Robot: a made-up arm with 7 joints.
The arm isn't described. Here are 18 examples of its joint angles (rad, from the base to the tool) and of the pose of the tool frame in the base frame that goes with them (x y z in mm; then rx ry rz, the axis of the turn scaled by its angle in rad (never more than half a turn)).
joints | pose
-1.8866 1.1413 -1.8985 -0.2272 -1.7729 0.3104 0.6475 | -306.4 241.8 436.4 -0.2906 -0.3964 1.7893
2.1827 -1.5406 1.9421 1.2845 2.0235 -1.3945 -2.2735 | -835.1 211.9 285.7 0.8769 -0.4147 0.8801
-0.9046 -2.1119 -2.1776 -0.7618 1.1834 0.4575 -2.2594 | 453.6 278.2 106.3 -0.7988 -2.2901 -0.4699
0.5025 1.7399 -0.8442 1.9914 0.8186 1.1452 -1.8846 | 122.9 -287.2 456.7 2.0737 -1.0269 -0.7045
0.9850 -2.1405 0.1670 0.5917 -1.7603 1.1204 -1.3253 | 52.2 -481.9 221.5 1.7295 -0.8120 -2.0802
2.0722 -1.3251 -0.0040 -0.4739 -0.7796 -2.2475 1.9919 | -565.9 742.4 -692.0 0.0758 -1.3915 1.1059
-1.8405 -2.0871 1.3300 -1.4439 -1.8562 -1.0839 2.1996 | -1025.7 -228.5 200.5 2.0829 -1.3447 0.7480
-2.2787 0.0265 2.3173 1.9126 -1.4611 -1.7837 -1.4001 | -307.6 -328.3 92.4 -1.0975 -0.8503 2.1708
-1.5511 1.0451 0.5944 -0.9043 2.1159 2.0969 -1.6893 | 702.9 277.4 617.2 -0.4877 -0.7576 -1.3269
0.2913 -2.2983 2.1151 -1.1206 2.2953 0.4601 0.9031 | -314.9 -680.1 283.1 2.4973 -0.6033 -0.2215
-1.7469 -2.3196 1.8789 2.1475 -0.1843 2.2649 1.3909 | -70.9 0.5 383.9 2.0253 -0.6023 -0.0724
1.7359 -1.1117 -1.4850 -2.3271 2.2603 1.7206 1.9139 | -379.8 286.0 -756.9 -0.6774 -0.8780 0.4720
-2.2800 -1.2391 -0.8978 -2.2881 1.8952 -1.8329 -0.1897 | 58.4 -218.4 -90.0 -2.3169 -1.1571 0.4257
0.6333 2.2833 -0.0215 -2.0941 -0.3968 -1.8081 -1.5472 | 301.6 396.6 718.0 -0.3099 2.2250 1.4117
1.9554 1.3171 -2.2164 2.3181 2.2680 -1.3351 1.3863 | 1046.4 -344.4 -531.5 2.2540 1.2944 -1.5118
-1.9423 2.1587 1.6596 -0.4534 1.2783 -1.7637 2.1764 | 538.2 631.9 847.8 0.9071 2.0963 0.8965
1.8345 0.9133 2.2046 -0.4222 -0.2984 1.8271 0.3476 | 457.2 338.7 -474.8 0.0791 -1.6486 -0.5206
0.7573 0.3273 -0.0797 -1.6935 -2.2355 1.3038 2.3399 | 264.2 -199.2 -506.2 -0.1677 -2.1533 -0.5174
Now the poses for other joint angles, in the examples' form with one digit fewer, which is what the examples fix.
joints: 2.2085 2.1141 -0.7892 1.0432 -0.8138 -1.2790 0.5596
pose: -500 391 -7 0.092 0.427 1.095
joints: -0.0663 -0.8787 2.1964 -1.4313 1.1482 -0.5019 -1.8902
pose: 295 -447 788 1.237 0.308 -1.010
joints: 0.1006 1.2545 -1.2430 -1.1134 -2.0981 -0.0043 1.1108
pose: 105 -1180 -181 1.862 -1.175 1.863
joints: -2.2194 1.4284 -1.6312 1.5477 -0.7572 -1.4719 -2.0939
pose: -337 -315 401 2.594 -1.073 -0.112
